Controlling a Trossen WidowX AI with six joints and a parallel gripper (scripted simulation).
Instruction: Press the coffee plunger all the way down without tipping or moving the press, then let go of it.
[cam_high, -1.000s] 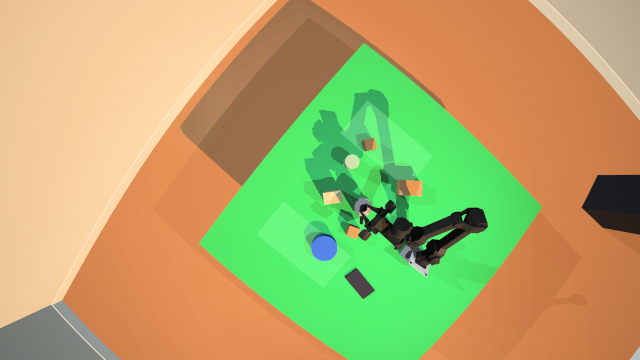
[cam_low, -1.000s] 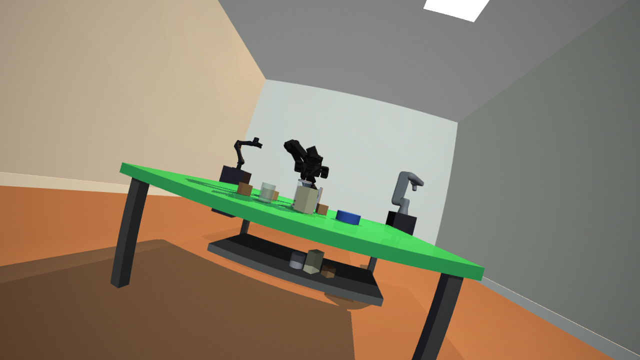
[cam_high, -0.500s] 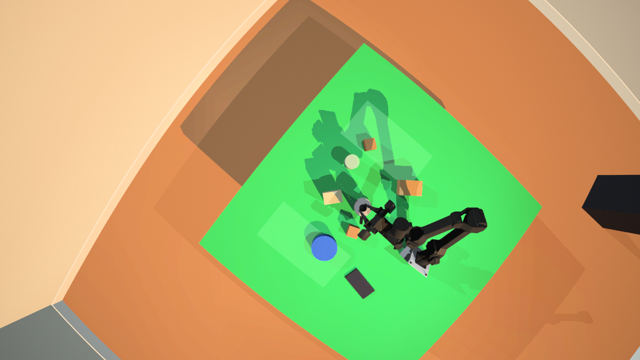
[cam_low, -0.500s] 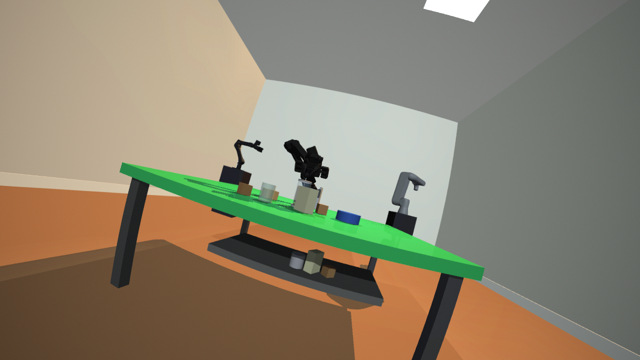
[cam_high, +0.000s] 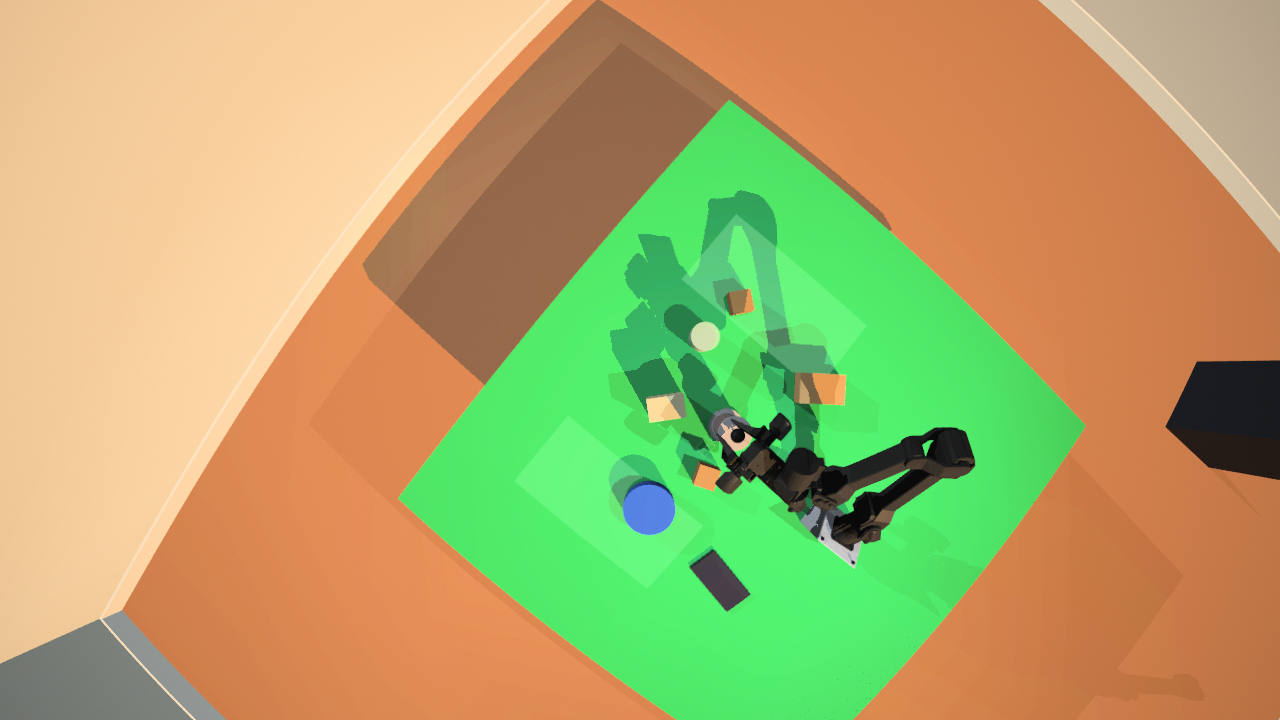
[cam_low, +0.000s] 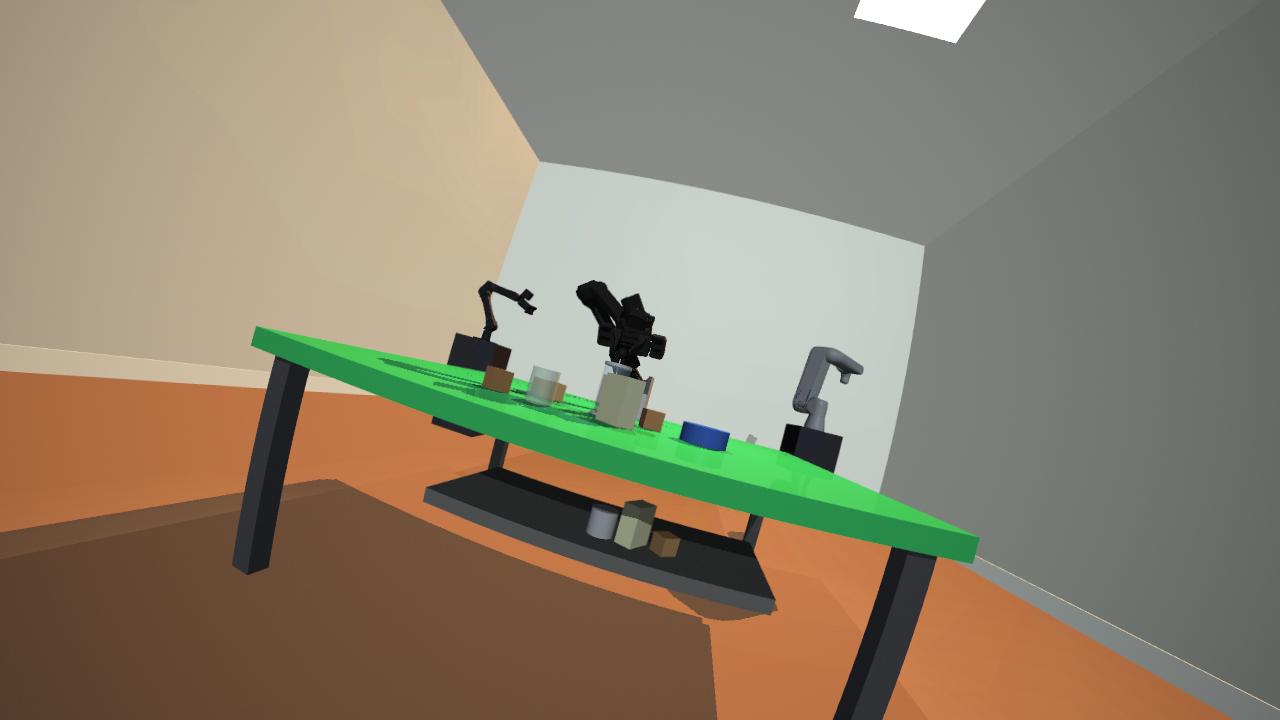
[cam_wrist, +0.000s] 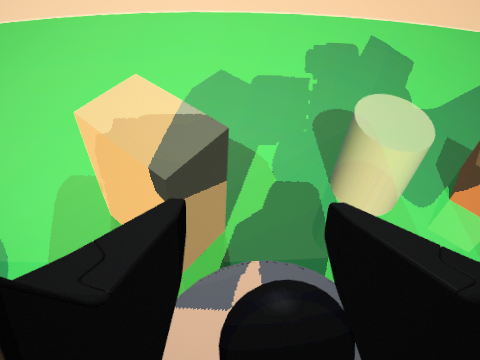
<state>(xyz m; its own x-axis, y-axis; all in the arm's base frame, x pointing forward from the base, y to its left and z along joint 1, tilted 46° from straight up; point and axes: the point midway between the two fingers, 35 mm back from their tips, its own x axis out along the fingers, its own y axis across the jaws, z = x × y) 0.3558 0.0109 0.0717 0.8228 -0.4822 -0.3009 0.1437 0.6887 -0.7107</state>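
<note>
My gripper tip is 9 cm above the coffee press, 4 cm past it and 1 cm to the right of it. From my gripper tip the other things lie so: dark flat slab: 32 cm to the left, 24 cm behind, 17 cm below; then orange box: 20 cm to the right, 16 cm behind, 15 cm below; then blue disc: 25 cm to the left, 15 cm below, 1 cm ahead.
</note>
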